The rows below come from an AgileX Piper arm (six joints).
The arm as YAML. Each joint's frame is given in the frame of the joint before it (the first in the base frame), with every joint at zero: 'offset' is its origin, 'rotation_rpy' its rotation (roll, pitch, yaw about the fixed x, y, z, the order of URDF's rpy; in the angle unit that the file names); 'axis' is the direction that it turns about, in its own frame. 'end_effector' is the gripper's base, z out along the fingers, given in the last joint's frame.
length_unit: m
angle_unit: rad
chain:
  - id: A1
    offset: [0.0, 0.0, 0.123]
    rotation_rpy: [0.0, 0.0, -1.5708]
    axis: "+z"
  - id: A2
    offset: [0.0, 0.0, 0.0]
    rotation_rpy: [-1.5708, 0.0, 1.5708]
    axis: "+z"
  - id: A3
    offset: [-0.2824, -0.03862, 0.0]
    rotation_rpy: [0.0, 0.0, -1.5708]
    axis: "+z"
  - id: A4
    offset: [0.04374, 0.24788, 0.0]
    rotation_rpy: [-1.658, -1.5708, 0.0]
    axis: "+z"
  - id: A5
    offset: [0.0, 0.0, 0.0]
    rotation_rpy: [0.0, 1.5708, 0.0]
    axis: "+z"
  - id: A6
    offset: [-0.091, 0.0, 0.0]
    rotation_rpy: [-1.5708, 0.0, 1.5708]
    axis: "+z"
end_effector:
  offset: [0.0, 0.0, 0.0]
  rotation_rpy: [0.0, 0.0, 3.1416]
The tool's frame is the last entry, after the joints.
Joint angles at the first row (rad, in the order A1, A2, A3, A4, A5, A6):
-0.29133, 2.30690, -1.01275, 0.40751, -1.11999, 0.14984
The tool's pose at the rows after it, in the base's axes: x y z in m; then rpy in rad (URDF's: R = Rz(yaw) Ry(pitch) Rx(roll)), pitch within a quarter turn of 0, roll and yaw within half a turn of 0:
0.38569, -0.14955, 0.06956, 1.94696, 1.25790, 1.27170
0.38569, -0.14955, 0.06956, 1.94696, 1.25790, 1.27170
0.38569, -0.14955, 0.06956, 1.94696, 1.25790, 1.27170
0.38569, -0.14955, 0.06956, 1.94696, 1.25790, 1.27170
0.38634, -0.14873, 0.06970, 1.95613, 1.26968, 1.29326
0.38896, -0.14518, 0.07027, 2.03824, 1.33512, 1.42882
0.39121, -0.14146, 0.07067, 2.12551, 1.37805, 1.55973
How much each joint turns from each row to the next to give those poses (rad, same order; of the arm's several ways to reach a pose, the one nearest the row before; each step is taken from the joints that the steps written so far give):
-0.00002, -0.00001, 0.00001, -0.00002, 0.00000, 0.00001
0.00000, 0.00000, 0.00000, 0.00000, 0.00000, 0.00000
0.00000, 0.00000, 0.00000, 0.00000, 0.00000, 0.00000
0.00000, 0.00000, 0.00000, 0.00000, 0.00000, 0.00000
0.00003, 0.00002, -0.00002, -0.01275, 0.00000, -0.00780
-0.00002, -0.00001, 0.00003, -0.05444, -0.00001, -0.05060
0.00207, -0.00001, -0.00002, -0.04306, 0.00002, -0.03201

